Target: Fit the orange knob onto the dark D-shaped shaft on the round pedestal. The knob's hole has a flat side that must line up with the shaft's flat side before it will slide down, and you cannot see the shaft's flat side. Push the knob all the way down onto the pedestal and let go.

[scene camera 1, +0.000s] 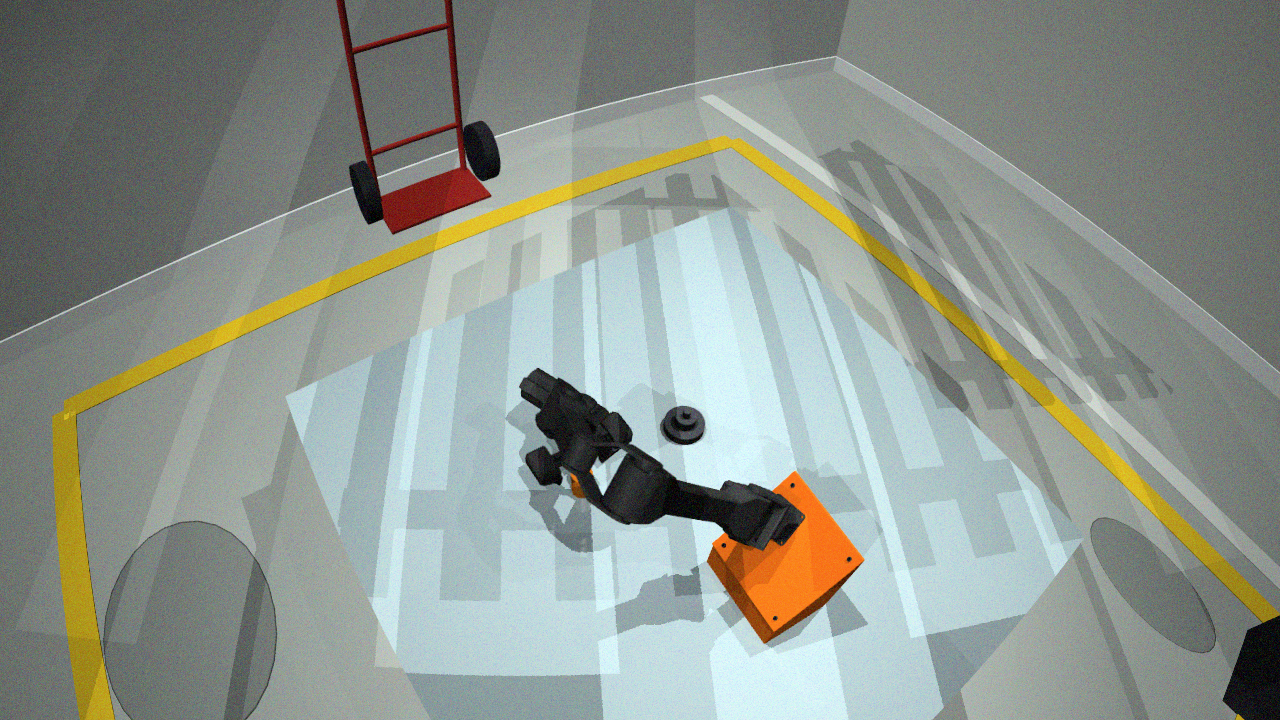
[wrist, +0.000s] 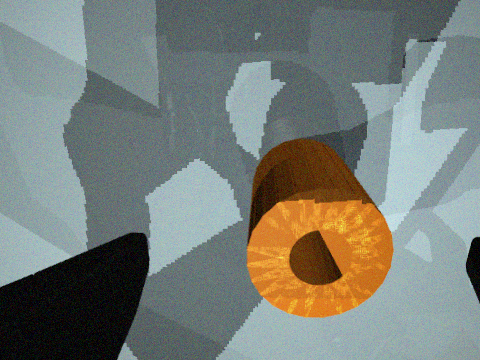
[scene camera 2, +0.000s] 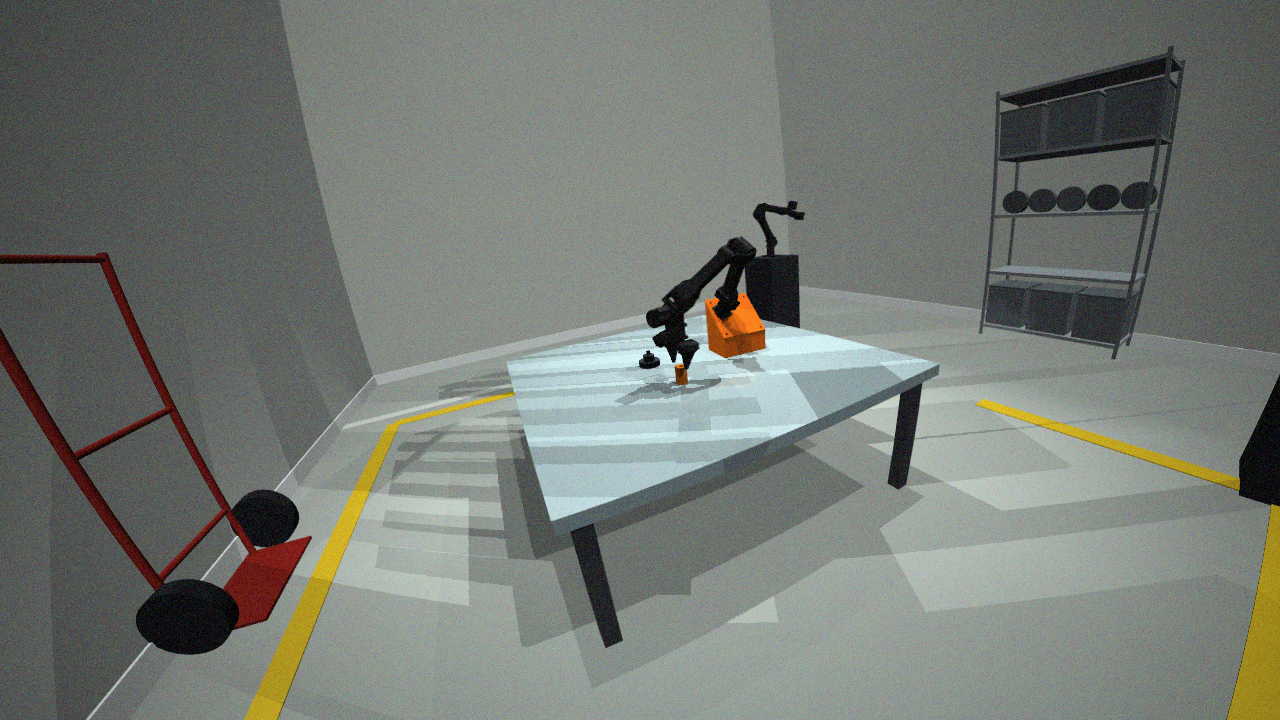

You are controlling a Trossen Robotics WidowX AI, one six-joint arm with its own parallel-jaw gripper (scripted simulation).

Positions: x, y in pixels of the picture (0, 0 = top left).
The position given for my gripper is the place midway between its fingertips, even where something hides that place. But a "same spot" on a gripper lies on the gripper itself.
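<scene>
I find my gripper in scene camera 1 and in scene camera 2, and for my gripper [scene camera 1: 603, 447] and [scene camera 2: 671, 347] are the same spot. My gripper shows in the wrist view [313, 253] as well.
</scene>
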